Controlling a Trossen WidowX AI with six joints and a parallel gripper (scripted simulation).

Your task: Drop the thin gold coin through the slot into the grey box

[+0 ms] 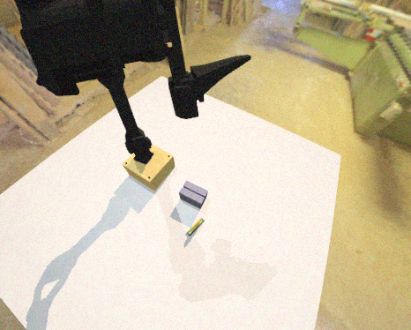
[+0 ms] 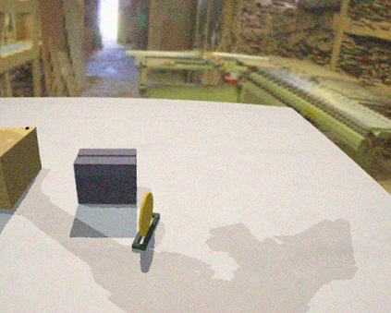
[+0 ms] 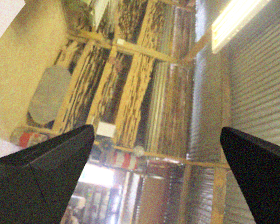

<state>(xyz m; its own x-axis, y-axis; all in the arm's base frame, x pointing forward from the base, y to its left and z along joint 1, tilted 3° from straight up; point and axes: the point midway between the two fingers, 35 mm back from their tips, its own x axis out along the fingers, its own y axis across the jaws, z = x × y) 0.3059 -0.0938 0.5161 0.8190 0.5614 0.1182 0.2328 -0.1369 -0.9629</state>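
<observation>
Now: gripper tip 59 cm above the gold coin and 11 cm to the left of it.
</observation>
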